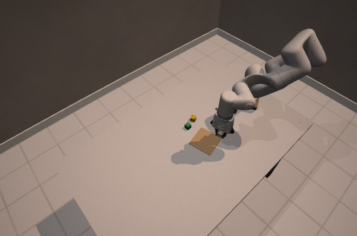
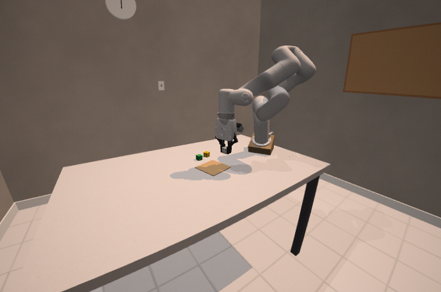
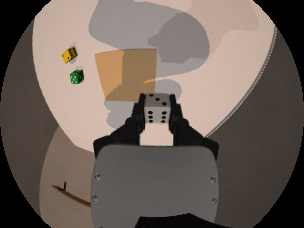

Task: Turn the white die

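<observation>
The mat is 120 mm below my hand, 60 mm to the right of it and 40 mm ahead of it. The rest, counted from my hand: yellow die 230 mm to the right, 110 mm below, 10 mm ahead; green die 200 mm to the right, 110 mm below, 70 mm ahead; white die 10 mm below.
</observation>
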